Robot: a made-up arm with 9 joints. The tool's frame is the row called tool.
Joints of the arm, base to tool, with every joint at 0 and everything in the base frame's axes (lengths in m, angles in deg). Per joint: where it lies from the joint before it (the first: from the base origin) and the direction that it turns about. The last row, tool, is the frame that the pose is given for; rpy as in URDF.
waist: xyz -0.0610 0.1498 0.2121 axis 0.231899 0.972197 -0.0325
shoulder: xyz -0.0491 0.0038 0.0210 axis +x
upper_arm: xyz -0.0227 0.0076 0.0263 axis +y
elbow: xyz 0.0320 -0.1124 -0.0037 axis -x
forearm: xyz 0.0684 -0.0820 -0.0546 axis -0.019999 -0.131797 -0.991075
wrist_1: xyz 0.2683 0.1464 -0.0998 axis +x
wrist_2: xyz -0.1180 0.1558 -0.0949 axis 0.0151 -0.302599 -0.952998
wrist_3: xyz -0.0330 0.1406 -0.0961 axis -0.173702 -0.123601 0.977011
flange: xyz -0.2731 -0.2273 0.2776 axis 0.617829 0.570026 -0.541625
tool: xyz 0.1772 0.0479 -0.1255 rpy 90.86 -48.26 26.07
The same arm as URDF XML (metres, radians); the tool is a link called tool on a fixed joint. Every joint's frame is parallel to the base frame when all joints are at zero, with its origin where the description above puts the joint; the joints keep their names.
<robot name="arm">
<link name="base"/>
<link name="link1"/>
<link name="link2"/>
<link name="link3"/>
<link name="link4"/>
<link name="link5"/>
<link name="link6"/>
<link name="link7"/>
<link name="link8"/>
<link name="link9"/>
<link name="tool"/>
<joint name="waist" type="continuous"><parent link="base"/><child link="link1"/><origin xyz="-0.0610 0.1498 0.2121"/><axis xyz="0.231899 0.972197 -0.0325"/></joint>
<joint name="shoulder" type="continuous"><parent link="link1"/><child link="link2"/><origin xyz="-0.0491 0.0038 0.0210"/><axis xyz="1 0 0"/></joint>
<joint name="upper_arm" type="continuous"><parent link="link2"/><child link="link3"/><origin xyz="-0.0227 0.0076 0.0263"/><axis xyz="0 1 0"/></joint>
<joint name="elbow" type="continuous"><parent link="link3"/><child link="link4"/><origin xyz="0.0320 -0.1124 -0.0037"/><axis xyz="-1 0 0"/></joint>
<joint name="forearm" type="continuous"><parent link="link4"/><child link="link5"/><origin xyz="0.0684 -0.0820 -0.0546"/><axis xyz="-0.019999 -0.131797 -0.991075"/></joint>
<joint name="wrist_1" type="continuous"><parent link="link5"/><child link="link6"/><origin xyz="0.2683 0.1464 -0.0998"/><axis xyz="1 0 0"/></joint>
<joint name="wrist_2" type="continuous"><parent link="link6"/><child link="link7"/><origin xyz="-0.1180 0.1558 -0.0949"/><axis xyz="0.0151 -0.302599 -0.952998"/></joint>
<joint name="wrist_3" type="continuous"><parent link="link7"/><child link="link8"/><origin xyz="-0.0330 0.1406 -0.0961"/><axis xyz="-0.173702 -0.123601 0.977011"/></joint>
<joint name="flange" type="continuous"><parent link="link8"/><child link="link9"/><origin xyz="-0.2731 -0.2273 0.2776"/><axis xyz="0.617829 0.570026 -0.541625"/></joint>
<joint name="tool_joint" type="fixed"><parent link="link9"/><child link="tool"/><origin xyz="0.1772 0.0479 -0.1255" rpy="1.5858 -0.8423 0.4550"/></joint>
</robot>

